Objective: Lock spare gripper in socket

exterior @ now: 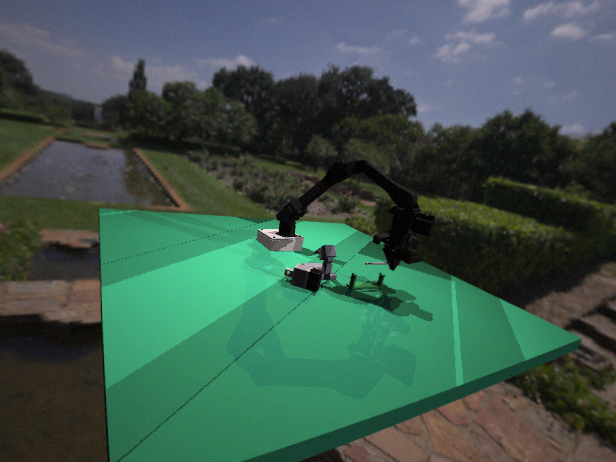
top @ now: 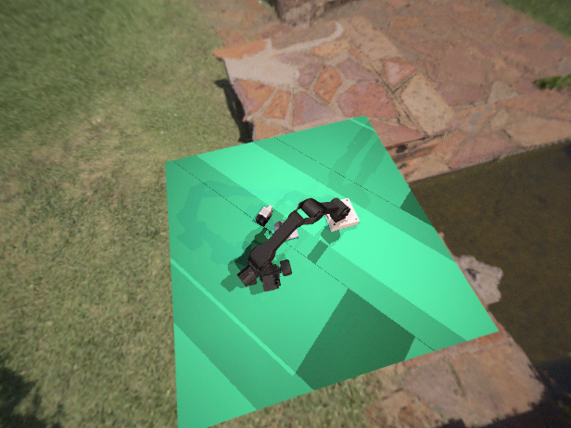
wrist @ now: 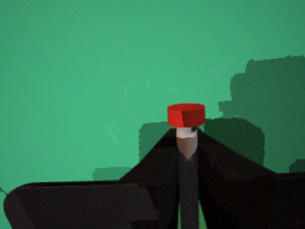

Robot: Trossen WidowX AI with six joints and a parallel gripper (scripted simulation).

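Now: gripper tip 100 mm to the left of the green cradle, 30 mm above it and 20 mm past it. Round my gripper tip: grey mount (190 mm to the right, 150 mm behind); spare gripper (320 mm to the right, 110 mm behind, 30 mm below).
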